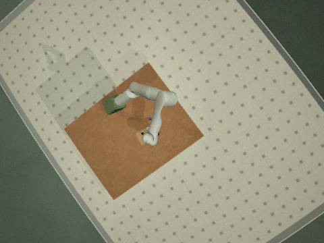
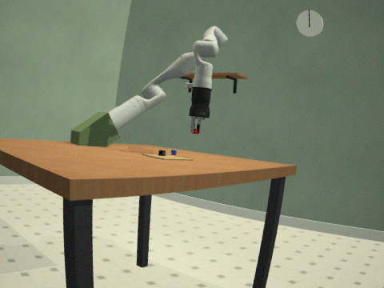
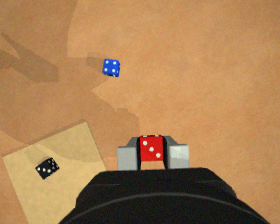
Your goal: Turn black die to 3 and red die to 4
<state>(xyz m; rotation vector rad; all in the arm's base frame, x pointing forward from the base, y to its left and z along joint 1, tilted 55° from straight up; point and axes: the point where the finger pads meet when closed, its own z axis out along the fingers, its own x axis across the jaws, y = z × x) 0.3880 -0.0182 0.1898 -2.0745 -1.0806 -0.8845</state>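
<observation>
My hand is 11 cm past the blue die and 11 cm above it. Also, from my hand: tan mat: 14 cm to the right, 12 cm below; black die: 14 cm to the right, 11 cm below, 3 cm behind; red die: 1 cm below.
</observation>
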